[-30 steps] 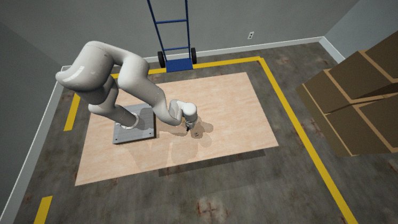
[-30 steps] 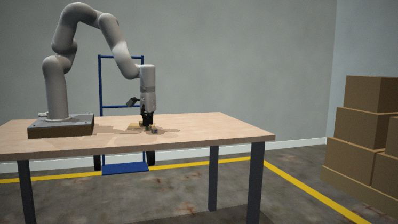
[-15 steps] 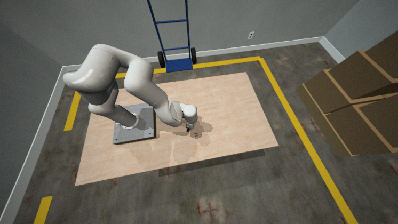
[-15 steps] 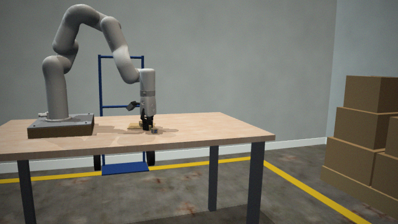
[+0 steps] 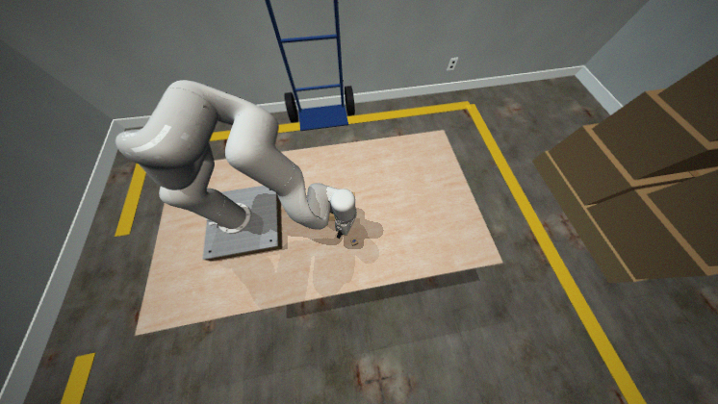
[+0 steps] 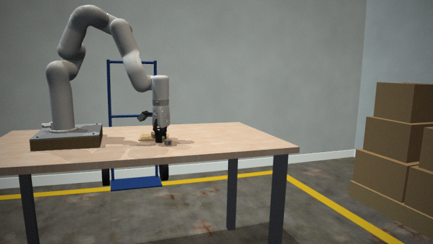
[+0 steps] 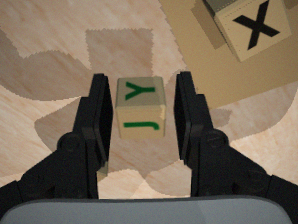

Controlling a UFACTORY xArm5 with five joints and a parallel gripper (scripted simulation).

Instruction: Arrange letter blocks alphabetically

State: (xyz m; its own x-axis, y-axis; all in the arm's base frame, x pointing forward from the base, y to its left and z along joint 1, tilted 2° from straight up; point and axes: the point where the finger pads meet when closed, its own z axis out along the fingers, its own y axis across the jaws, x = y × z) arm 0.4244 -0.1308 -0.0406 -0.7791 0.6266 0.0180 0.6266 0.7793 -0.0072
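The tan mat lies 11 cm to the left of my hand, 2 cm below it and 1 cm behind it. The rest, counted from my hand: block (7 cm to the left, 1 cm behind).
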